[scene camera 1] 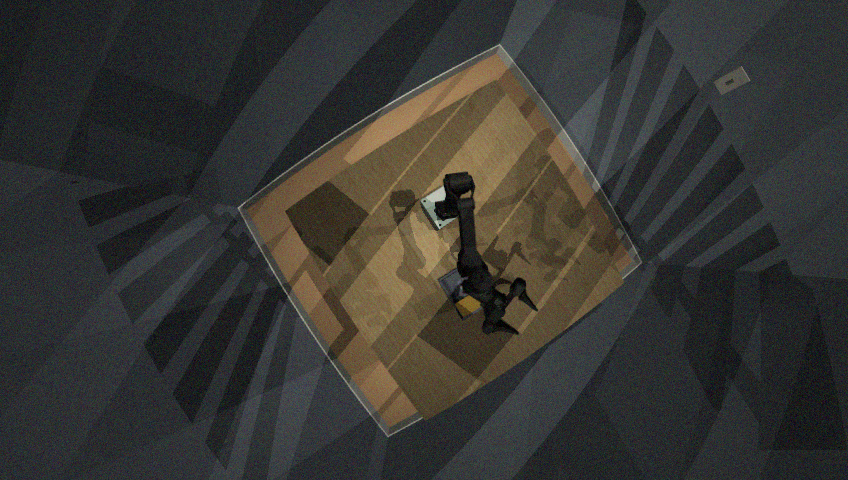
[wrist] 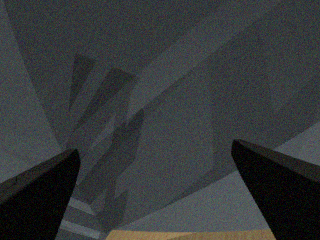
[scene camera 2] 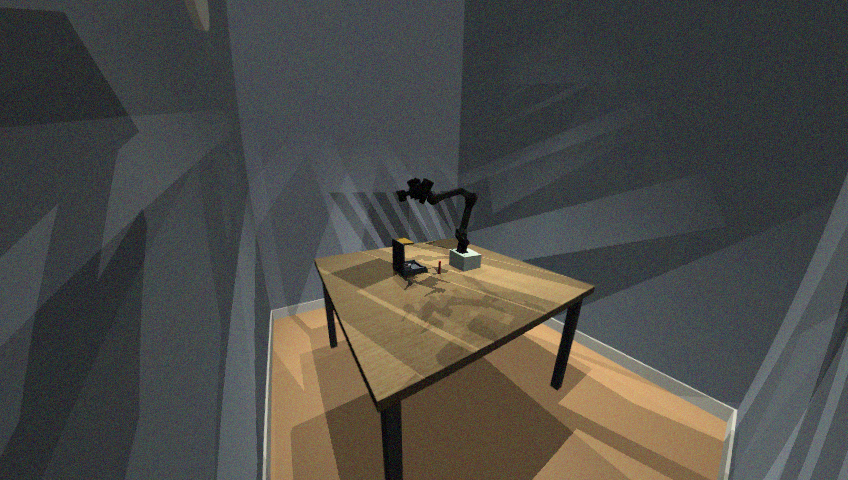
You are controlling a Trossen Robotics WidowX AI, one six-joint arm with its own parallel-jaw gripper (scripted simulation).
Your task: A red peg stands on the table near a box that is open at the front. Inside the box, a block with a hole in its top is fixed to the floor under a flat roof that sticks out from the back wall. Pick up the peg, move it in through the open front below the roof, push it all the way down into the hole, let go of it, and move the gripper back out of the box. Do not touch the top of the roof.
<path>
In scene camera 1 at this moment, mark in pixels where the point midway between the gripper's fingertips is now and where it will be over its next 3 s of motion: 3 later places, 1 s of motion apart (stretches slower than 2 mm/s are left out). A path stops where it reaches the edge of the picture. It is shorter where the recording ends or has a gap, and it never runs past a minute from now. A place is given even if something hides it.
The gripper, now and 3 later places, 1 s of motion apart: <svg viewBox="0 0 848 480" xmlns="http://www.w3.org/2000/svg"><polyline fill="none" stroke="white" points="528,322 508,292 487,259 482,249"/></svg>
</path>
